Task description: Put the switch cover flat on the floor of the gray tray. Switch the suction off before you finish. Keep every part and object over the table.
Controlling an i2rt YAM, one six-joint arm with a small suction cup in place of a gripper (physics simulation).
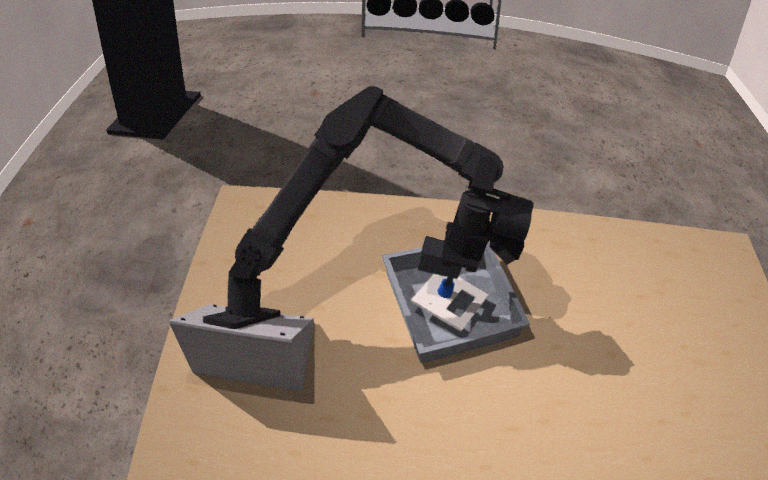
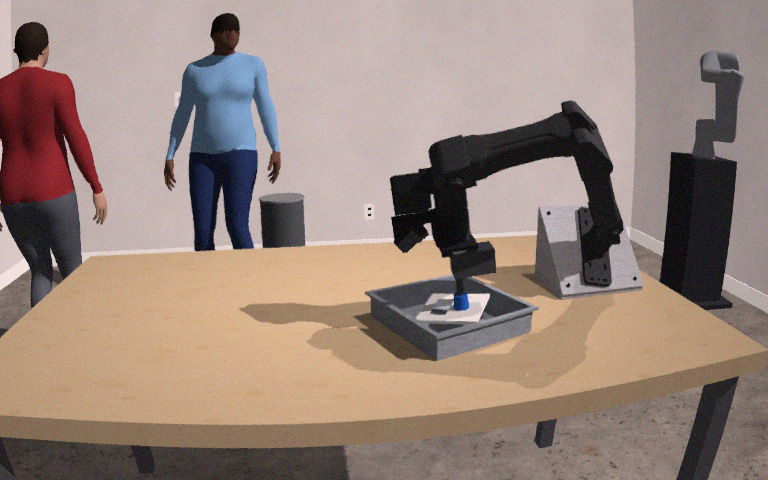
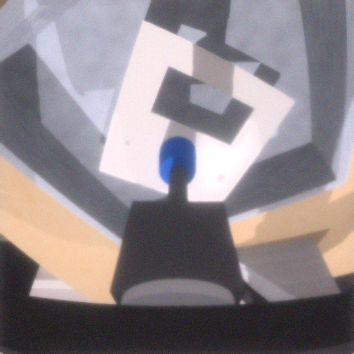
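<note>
The white switch cover (image 1: 438, 309) (image 2: 474, 316) (image 3: 132, 120) is a thin, roughly square plate with a rectangular opening. It hangs about level inside the gray tray (image 1: 475, 346) (image 2: 487, 340) (image 3: 327, 75), between its walls and turned relative to them. Its shadow falls beside it on the tray floor, with a small gap below the plate. My blue suction cup (image 1: 445, 288) (image 2: 461, 301) (image 3: 177, 157) is on the cover's top face, beside the opening, and holds it. The cup hides the contact spot.
The arm's gray angled base block (image 1: 249, 356) (image 2: 555, 260) stands on the wooden table (image 1: 623, 283) (image 2: 198, 362), apart from the tray. Two people (image 2: 223, 107) (image 2: 36, 135) and a dark bin (image 2: 282, 221) are beyond the table. A black pedestal (image 1: 141, 62) (image 2: 696, 226) stands on the floor.
</note>
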